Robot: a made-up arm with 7 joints.
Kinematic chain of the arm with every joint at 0, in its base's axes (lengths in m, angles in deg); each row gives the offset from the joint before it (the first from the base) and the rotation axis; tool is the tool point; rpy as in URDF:
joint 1: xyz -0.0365 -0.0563 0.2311 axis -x
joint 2: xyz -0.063 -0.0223 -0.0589 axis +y
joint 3: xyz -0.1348 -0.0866 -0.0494 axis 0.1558 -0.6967 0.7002
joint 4: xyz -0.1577 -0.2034 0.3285 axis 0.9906 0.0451 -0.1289
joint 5: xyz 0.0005 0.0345 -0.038 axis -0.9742 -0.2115 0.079
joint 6: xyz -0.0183 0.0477 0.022 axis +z
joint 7: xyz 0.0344 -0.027 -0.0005 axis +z
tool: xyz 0.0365 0.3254 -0.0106 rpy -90 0 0
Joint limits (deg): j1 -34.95..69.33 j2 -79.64..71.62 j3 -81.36..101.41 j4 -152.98..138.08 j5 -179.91..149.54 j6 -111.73..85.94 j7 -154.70..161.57
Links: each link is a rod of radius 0.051 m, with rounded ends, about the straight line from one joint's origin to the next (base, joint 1, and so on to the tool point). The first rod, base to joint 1, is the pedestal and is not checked.
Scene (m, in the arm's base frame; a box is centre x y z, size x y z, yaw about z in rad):
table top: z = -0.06
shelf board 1: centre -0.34 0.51 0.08 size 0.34 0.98 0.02 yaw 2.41
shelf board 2: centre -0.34 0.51 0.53 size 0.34 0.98 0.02 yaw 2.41
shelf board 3: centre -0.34 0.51 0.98 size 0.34 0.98 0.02 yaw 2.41
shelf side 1: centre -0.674 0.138 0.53 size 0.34 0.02 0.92 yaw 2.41
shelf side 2: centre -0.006 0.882 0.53 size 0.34 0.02 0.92 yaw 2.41
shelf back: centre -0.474 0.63 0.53 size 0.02 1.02 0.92 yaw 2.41
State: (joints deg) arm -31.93 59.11 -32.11 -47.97 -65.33 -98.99 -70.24
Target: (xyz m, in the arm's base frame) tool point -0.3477 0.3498 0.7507
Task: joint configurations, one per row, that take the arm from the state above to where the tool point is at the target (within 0.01 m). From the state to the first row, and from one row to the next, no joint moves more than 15 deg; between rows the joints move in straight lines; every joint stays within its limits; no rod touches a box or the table.
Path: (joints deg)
1: -18.71 54.65 -32.86 -48.21 -65.86 -100.81 -75.72
2: -5.49 50.19 -33.60 -48.45 -66.40 -102.63 -81.21
3: 7.72 45.73 -34.35 -48.69 -66.93 -104.45 -86.69
4: 20.94 41.27 -35.09 -48.93 -67.46 -106.27 -92.17
5: 34.16 36.80 -35.84 -49.17 -68.00 -108.09 -97.66
6: 47.38 32.34 -36.58 -49.41 -68.53 -109.91 -103.14
7: 60.60 27.88 -37.33 -49.65 -69.06 -111.73 -108.62

